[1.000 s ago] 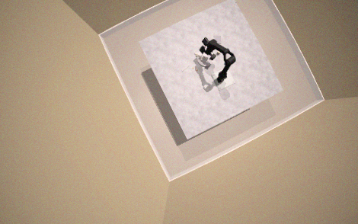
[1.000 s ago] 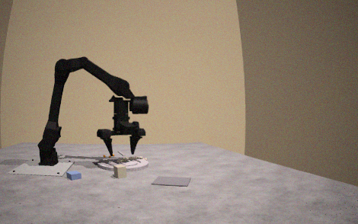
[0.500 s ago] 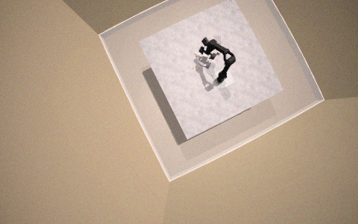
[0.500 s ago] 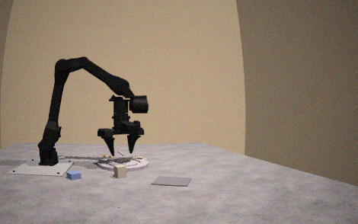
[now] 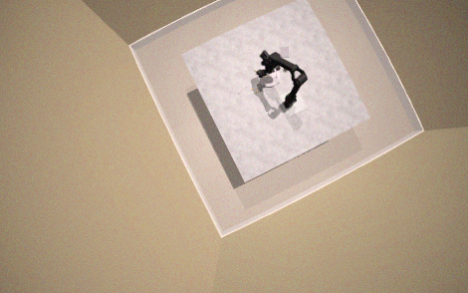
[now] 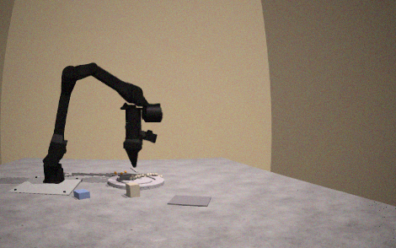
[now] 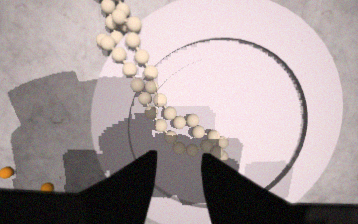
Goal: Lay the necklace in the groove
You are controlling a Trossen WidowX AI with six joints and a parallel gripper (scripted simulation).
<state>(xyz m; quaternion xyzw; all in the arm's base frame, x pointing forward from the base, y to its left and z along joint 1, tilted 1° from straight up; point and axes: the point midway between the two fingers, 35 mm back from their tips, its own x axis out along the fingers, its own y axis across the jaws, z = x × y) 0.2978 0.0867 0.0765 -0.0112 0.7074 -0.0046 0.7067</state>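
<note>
Right now the round bead board is 3 cm to the right of my gripper tip and 4 cm below it. Also, from my gripper tip: flat grey plate: 15 cm ahead, 26 cm to the right, 5 cm below; cream cube: 20 cm to the right, 3 cm below; blue block: 15 cm behind, 23 cm to the right, 4 cm below.
</note>
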